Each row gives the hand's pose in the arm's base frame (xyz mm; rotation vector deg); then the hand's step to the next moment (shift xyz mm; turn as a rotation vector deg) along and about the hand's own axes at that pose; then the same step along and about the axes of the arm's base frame.
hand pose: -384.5 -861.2 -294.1 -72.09 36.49 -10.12
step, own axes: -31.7 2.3 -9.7 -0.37 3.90 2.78
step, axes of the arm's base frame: -31.6 7.3 7.4 0.35 3.72 -3.02
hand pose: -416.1 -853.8 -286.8 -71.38 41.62 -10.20
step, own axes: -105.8 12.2 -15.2 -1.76 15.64 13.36
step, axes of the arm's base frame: -93.1 44.9 29.7 2.51 16.82 -11.71
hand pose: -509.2 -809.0 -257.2 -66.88 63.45 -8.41
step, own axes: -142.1 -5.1 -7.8 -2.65 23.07 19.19
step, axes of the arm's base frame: -74.8 79.0 91.8 3.29 24.50 -17.21
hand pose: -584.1 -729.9 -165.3 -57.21 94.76 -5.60
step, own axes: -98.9 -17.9 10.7 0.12 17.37 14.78
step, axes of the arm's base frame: 18.2 57.0 81.4 2.76 17.22 -14.69
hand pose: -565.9 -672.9 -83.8 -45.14 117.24 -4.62
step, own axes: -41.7 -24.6 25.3 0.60 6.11 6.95
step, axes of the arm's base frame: 47.8 9.8 24.5 2.12 6.16 -6.60
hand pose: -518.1 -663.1 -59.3 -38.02 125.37 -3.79
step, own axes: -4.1 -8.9 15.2 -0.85 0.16 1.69
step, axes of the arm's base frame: 17.2 -3.0 -4.7 1.61 0.84 -0.55
